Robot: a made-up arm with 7 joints.
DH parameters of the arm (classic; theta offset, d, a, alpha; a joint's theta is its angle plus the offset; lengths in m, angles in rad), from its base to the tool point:
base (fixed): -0.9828 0 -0.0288 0
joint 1: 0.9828 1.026 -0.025 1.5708
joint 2: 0 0.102 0.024 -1.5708
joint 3: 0 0.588 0.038 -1.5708
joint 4: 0 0.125 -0.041 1.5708
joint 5: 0 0.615 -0.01 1.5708
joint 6: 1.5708 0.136 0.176 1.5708
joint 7: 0.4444 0 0.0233 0
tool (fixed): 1.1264 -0.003 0 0
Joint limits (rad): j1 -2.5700..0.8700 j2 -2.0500..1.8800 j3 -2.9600..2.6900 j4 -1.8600..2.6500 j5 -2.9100..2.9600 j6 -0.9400..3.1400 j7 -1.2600..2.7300
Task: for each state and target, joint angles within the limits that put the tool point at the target. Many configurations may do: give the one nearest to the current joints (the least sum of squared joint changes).
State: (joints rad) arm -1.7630 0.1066 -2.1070 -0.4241 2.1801 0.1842 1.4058
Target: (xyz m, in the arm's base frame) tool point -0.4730 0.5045 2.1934
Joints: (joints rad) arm -1.7111 0.1950 -2.1765 0.3569 2.0910 0.7636 1.4705
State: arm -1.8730 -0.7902 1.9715 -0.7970 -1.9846 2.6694 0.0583
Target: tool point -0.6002 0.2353 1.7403
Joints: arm -2.2872 -0.4906 1.9079 -0.9403 -1.9665 2.5444 0.0743
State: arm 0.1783 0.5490 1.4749 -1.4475 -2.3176 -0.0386 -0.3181
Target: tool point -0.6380 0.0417 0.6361
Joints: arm -0.3977 0.8744 0.4255 -1.8600 -2.3345 -0.4490 -0.2622
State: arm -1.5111 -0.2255 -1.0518 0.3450 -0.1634 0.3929 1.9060
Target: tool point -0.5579 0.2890 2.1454
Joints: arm -1.8791 0.2377 -1.1210 0.9767 0.2137 1.0582 1.9773
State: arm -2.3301 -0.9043 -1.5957 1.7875 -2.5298 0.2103 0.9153
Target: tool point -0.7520 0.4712 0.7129
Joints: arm -2.5487 -1.1581 -1.3976 2.1292 -2.6067 0.2836 0.9080
